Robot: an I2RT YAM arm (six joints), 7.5 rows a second.
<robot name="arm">
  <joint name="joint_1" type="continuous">
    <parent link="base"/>
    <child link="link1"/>
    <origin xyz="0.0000 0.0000 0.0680"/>
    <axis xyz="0 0 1"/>
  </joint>
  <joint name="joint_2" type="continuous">
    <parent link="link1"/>
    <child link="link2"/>
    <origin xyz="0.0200 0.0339 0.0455" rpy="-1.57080 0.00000 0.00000"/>
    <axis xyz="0 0 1"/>
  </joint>
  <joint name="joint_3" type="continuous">
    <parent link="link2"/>
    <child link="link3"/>
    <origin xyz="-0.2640 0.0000 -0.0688" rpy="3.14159 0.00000 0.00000"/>
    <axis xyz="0 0 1"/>
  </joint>
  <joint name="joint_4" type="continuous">
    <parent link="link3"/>
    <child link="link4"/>
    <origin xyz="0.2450 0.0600 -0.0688"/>
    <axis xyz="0 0 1"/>
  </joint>
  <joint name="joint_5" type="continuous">
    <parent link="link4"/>
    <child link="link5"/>
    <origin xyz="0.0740 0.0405 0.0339" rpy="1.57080 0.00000 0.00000"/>
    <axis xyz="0 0 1"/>
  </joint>
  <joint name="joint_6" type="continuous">
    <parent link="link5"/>
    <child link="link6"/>
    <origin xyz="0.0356 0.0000 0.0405" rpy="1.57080 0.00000 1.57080"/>
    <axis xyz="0 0 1"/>
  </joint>
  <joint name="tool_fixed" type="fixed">
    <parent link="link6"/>
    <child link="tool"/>
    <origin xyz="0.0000 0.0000 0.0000" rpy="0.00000 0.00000 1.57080"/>
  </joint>
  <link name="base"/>
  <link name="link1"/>
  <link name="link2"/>
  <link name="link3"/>
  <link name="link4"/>
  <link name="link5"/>
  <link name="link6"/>
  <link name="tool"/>
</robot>
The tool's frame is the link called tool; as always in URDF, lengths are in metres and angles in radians. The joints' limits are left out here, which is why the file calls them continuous.
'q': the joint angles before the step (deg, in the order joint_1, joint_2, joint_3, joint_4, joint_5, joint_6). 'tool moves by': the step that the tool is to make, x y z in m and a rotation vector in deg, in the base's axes. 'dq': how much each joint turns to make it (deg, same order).
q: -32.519, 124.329, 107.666, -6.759, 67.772, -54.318
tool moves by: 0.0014, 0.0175, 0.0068, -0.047, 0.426, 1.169
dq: 1.823, -2.205, -1.838, -0.758, 0.705, 0.056
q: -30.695, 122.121, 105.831, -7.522, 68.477, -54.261
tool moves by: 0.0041, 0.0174, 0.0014, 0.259, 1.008, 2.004
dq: 2.013, -1.486, -1.866, 0.005, 0.119, -0.675
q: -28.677, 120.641, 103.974, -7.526, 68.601, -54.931
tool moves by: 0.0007, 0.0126, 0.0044, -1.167, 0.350, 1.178
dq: 1.377, -1.804, -2.695, 3.790, 0.645, -2.851
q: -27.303, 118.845, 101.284, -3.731, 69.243, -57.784
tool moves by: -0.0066, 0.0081, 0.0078, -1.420, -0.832, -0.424
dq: 0.540, -2.571, -2.988, 3.181, 1.208, -1.467
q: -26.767, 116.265, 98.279, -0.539, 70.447, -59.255
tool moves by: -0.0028, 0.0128, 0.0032, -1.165, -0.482, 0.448
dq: 1.289, -2.167, -3.271, 3.635, 1.051, -1.677
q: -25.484, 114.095, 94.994, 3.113, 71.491, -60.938
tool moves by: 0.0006, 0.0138, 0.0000, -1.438, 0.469, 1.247
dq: 1.618, -1.486, -3.565, 6.435, 0.719, -4.401
